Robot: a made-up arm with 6 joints. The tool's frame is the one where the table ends. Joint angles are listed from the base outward.
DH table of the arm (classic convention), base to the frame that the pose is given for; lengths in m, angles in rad. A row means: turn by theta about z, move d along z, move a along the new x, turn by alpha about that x. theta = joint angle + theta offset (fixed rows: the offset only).
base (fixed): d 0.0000; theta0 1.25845; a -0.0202; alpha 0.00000
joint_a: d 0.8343; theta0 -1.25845; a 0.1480; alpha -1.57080
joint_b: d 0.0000; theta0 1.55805; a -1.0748; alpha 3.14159
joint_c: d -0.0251; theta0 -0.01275; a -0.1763; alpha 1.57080
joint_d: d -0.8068; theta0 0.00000; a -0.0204; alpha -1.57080
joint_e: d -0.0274; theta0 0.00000; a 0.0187; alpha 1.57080
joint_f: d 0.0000; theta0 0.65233; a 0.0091; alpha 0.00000
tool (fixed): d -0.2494; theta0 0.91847; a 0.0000; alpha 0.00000
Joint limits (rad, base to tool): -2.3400..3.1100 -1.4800..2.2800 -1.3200..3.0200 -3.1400..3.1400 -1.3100..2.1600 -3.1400..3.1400
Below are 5 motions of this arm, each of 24 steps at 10 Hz.
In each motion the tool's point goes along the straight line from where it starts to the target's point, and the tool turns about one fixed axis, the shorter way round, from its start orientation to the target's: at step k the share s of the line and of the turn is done. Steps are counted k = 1, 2, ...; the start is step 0. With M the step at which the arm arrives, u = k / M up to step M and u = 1 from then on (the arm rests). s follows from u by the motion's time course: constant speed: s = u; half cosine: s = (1 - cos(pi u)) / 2; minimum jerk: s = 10 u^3 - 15 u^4 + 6 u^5.
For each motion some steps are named. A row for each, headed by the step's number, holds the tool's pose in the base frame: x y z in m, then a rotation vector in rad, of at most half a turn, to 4 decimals.
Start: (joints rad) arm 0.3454 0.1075 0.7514 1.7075 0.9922 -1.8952
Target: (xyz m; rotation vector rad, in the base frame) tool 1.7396 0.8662 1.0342 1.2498 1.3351 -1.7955
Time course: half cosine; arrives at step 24
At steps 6, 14, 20, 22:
6: 0.9459 0.5747 2.3452 1.7963 -0.1936 -0.2245
14: 1.3950 0.7396 1.6034 1.6610 0.6679 -1.1522
20: 1.6773 0.8433 1.1371 1.3459 1.2162 -1.6864
22: 1.7238 0.8604 1.0604 1.2752 1.3050 -1.7681

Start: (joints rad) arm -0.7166 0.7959 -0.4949 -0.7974 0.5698 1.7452
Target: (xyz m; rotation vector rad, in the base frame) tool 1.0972 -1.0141 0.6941 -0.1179 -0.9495 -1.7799
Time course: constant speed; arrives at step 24
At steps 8, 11, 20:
8: 1.0728 -1.0267 0.6937 -0.3645 -0.7906 -1.4784
11: 1.0774 -1.0243 0.6938 -0.3207 -0.8210 -1.5361
20: 1.0911 -1.0173 0.6940 -0.1826 -0.9106 -1.7060

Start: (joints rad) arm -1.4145 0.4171 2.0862 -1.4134 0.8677 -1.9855
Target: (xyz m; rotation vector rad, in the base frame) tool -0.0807 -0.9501 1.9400 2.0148 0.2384 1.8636
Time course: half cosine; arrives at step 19
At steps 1, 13, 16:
1: -0.1316 -0.2790 2.7721 2.5510 0.5940 1.1916
13: -0.0923 -0.7970 2.1298 2.1535 0.3208 1.7280
16: -0.0838 -0.9094 1.9905 2.0525 0.2604 1.8286

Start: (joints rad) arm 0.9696 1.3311 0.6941 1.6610 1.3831 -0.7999
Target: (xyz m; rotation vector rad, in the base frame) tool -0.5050 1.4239 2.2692 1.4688 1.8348 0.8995
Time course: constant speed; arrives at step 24
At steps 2, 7, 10, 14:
2: 0.7610 1.7367 0.8114 1.3719 0.6132 0.8599
7: 0.4732 1.6656 1.1427 1.4201 0.8829 0.8856
10: 0.3006 1.6229 1.3415 1.4422 1.0471 0.8967
14: 0.0704 1.5661 1.6066 1.4632 1.2687 0.9061

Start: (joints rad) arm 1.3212 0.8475 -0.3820 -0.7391 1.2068 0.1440
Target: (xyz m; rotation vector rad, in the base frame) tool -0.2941 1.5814 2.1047 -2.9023 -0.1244 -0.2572
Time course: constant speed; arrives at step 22
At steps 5, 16, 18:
5: 0.3271 1.5203 1.1074 1.8796 -0.5283 -0.6730
16: -0.0749 1.5598 1.7527 2.8881 -0.1646 -0.1418
18: -0.1479 1.5670 1.8700 3.0522 -0.0721 -0.0094

